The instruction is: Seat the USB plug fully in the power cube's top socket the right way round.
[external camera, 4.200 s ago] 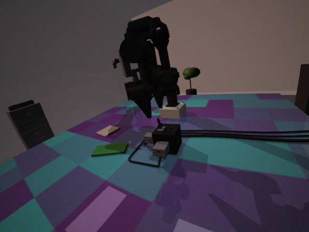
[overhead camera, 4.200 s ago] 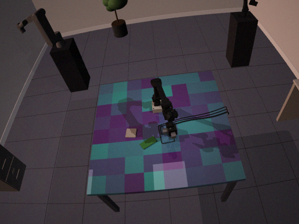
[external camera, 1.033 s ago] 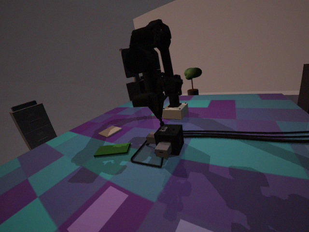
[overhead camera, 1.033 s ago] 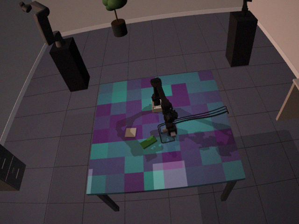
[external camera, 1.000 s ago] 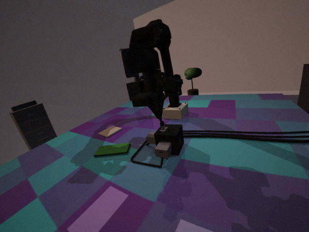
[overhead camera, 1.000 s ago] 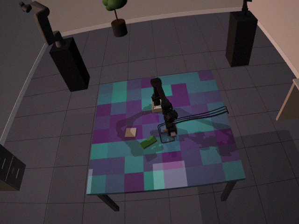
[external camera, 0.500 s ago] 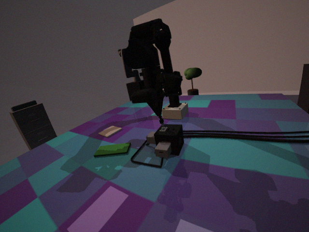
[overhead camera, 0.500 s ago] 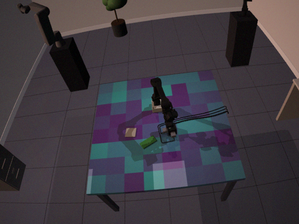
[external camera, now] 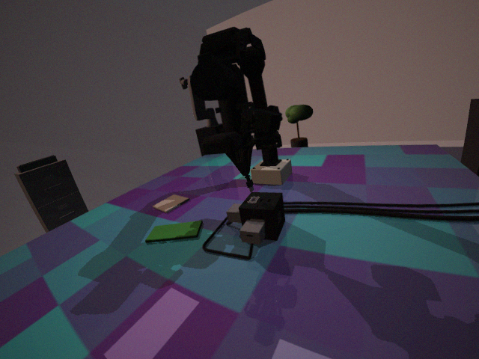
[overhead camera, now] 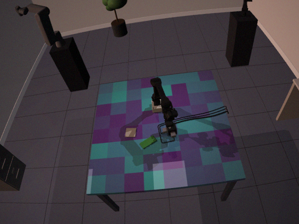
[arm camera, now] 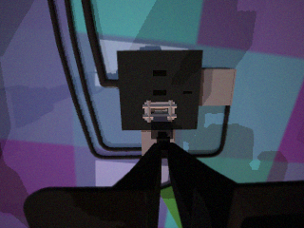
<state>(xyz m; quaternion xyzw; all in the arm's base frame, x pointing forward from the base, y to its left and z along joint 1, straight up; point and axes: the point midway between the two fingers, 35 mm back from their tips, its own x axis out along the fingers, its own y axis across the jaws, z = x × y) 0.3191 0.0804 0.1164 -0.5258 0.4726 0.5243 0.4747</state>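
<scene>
My gripper tip is 20 mm above the usb plug. From my gripper tip the other things lie so: usb socket (10 mm to the left, 70 mm below); then beige card (40 mm behind, 350 mm to the right, 130 mm below); then green card (80 mm ahead, 200 mm to the right, 130 mm below).
</scene>
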